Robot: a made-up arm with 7 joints.
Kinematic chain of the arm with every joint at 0, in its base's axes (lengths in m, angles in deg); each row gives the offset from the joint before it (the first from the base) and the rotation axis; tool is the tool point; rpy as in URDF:
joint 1: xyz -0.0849 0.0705 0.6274 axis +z
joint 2: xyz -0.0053 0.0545 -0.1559 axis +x
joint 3: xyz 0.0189 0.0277 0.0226 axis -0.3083 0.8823 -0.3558
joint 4: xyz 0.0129 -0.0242 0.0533 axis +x
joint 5: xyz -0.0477 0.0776 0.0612 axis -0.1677 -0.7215 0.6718
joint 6: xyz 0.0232 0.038 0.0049 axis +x
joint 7: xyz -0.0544 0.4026 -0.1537 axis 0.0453 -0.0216 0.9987
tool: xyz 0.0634 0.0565 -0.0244 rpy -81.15 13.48 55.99
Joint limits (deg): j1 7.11..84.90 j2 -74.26..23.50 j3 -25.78..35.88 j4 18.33..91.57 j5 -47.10..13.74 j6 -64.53..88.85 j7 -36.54..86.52
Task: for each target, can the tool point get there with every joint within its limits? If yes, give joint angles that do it. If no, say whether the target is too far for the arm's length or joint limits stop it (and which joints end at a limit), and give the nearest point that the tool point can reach.
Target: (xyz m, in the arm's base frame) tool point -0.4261 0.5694 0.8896
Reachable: yes | joints 59.56 -29.60 15.13 74.09 -24.28 8.20 33.59
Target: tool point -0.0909 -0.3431 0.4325
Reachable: no: joint limits stop it (at a limit: joint 2, joint 3, joint 4, joint 5, joint 6, joint 7) | nearest point -0.0928 -0.4765 0.5042 | short by 0.151 m
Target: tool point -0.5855 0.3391 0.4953
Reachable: yes | joints 47.03 -26.88 -18.14 72.31 -14.81 -50.06 -3.06
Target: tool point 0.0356 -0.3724 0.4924
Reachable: no: joint limits stop it (at a limit: joint 2, joint 3, joint 4, joint 6, joint 7) | nearest point 0.0582 -0.4554 0.5140 | short by 0.089 m
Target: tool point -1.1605 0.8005 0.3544
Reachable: no: too far | nearest point -0.7365 0.5127 0.4100 | short by 0.515 m
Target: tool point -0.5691 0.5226 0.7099
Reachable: yes | joints 71.35 -17.49 30.58 67.29 -28.78 -17.31 59.36
